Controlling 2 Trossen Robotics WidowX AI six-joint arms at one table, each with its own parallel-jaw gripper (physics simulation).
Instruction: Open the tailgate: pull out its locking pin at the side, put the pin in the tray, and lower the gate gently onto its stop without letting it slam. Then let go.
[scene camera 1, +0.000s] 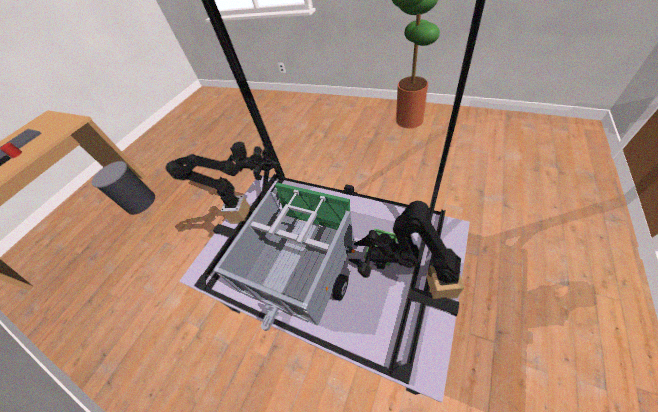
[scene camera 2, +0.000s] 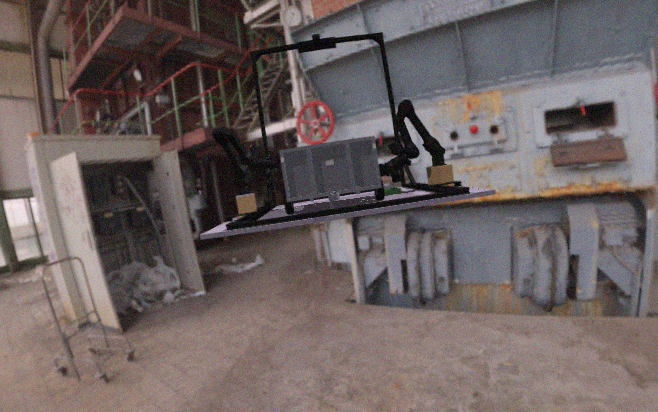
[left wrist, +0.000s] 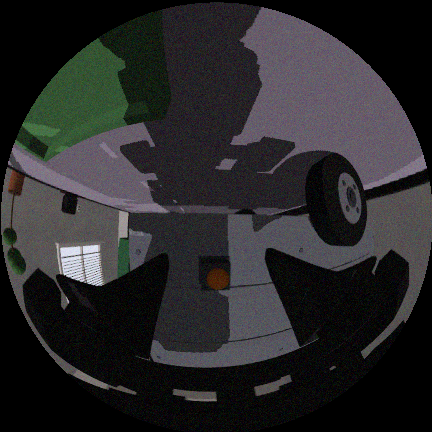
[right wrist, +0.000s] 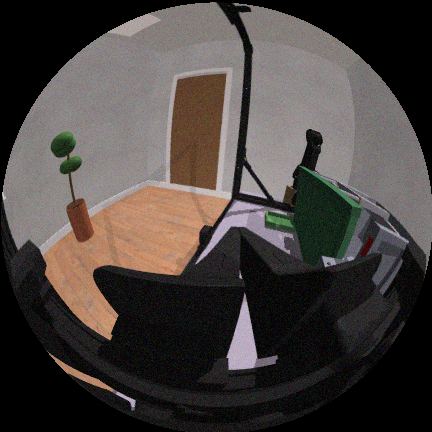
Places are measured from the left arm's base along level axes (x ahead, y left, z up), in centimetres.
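Pixels of known places: left gripper, fingertip midpoint: (scene camera 1: 351, 252) (left wrist: 217, 257); right gripper, fingertip midpoint: (scene camera 1: 279, 164) (right wrist: 236, 233); left arm's base, link origin: (scene camera 1: 446, 276) (scene camera 2: 438, 165) (right wrist: 296, 188); right arm's base, link origin: (scene camera 1: 232, 203) (scene camera 2: 244, 194).
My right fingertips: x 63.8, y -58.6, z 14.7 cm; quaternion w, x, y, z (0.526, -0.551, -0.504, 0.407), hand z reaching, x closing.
Ahead of a thing's pixels: the offset from my right fingertips to its top centre. "spot": to the spot under its first point.
The grey trailer {dx -5.1, dy +45.0, dz +2.6 cm} (scene camera 1: 287, 257) (scene camera 2: 330, 167) has its green tailgate (scene camera 1: 327, 212) (right wrist: 322, 215) standing upright at the far end. The pin's orange round knob (left wrist: 218, 279) sits at a dark square fitting on the trailer's side wall; it also shows small in scene camera 1 (scene camera 1: 353, 251). My left gripper (scene camera 1: 358, 256) (left wrist: 217, 257) is open and empty, its fingers spread either side of the knob and short of the wall. My right gripper (right wrist: 236, 233) is shut and empty, off the trailer's far left corner. The green tray {dx -43.3, dy +37.3, dz -24.2 cm} (scene camera 1: 384, 233) (left wrist: 85, 95) (right wrist: 279, 220) lies beside the trailer, partly under the left arm.
A black wheel {dx -23.4, dy +55.9, dz -16.0 cm} (scene camera 1: 340, 287) (left wrist: 336, 199) stands out from the trailer's side near the left gripper. Light rails {spot: dx -14.0, dy +39.7, dz +2.5 cm} (scene camera 1: 305, 225) cross the trailer's top. The black frame's posts (scene camera 1: 245, 87) (scene camera 1: 457, 105) rise at the far corners. The hitch {spot: dx +4.5, dy +66.3, dz -18.1 cm} (scene camera 1: 270, 317) points to the near side.
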